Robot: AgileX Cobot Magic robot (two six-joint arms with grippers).
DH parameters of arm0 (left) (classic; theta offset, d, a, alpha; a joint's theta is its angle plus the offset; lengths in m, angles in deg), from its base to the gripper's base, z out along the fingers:
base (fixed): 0 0 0 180
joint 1: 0 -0.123 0 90
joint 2: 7.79 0 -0.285 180
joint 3: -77.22 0 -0.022 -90
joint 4: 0 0.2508 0 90
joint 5: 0 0 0.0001 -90
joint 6: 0 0.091 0 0
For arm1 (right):
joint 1: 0 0.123 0 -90
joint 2: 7.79 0 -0.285 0
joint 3: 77.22 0 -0.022 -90
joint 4: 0 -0.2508 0 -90
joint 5: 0 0 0.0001 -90
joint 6: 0 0.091 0 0
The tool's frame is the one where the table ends.
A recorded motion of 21 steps. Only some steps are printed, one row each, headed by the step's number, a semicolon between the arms.
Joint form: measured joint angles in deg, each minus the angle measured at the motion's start. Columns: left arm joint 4, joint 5, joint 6, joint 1, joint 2, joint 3; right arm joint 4, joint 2, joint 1, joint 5, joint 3, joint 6.
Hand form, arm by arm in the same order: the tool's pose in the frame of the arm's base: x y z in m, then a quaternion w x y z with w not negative. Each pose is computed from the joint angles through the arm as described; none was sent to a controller.
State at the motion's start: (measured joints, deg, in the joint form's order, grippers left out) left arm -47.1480 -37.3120 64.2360 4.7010 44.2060 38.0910; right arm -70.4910 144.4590 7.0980 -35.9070 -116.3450 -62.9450
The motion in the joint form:
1: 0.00 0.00 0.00 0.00 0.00 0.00; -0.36 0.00 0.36 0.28 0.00 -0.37
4: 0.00 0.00 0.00 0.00 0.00 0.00; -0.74 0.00 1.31 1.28 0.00 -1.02
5: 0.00 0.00 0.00 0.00 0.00 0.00; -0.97 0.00 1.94 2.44 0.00 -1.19
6: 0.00 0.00 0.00 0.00 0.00 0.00; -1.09 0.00 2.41 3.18 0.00 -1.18
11: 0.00 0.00 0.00 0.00 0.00 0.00; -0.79 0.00 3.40 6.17 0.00 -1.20
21: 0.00 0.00 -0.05 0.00 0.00 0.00; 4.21 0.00 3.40 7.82 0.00 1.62
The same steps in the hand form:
1: 0.1435 -0.0524 0.3257 0.52310 0.31788 0.78285 -0.11166; 0.5415 0.1215 0.1324 0.40564 -0.15867 0.84988 0.29662
4: 0.1435 -0.0524 0.3257 0.52310 0.31788 0.78285 -0.11166; 0.5407 0.1295 0.1327 0.40993 -0.16372 0.84785 0.29378
5: 0.1435 -0.0524 0.3257 0.52310 0.31788 0.78285 -0.11166; 0.5406 0.1342 0.1330 0.41429 -0.16310 0.84725 0.28971
6: 0.1435 -0.0524 0.3257 0.52310 0.31788 0.78285 -0.11166; 0.5404 0.1379 0.1331 0.41656 -0.16248 0.84696 0.28764
11: 0.1435 -0.0524 0.3257 0.52310 0.31788 0.78285 -0.11166; 0.5413 0.1439 0.1331 0.42730 -0.15885 0.84762 0.27151
21: 0.1435 -0.0524 0.3257 0.52306 0.31754 0.78298 -0.11189; 0.5420 0.1404 0.1300 0.42407 -0.16401 0.85640 0.24463

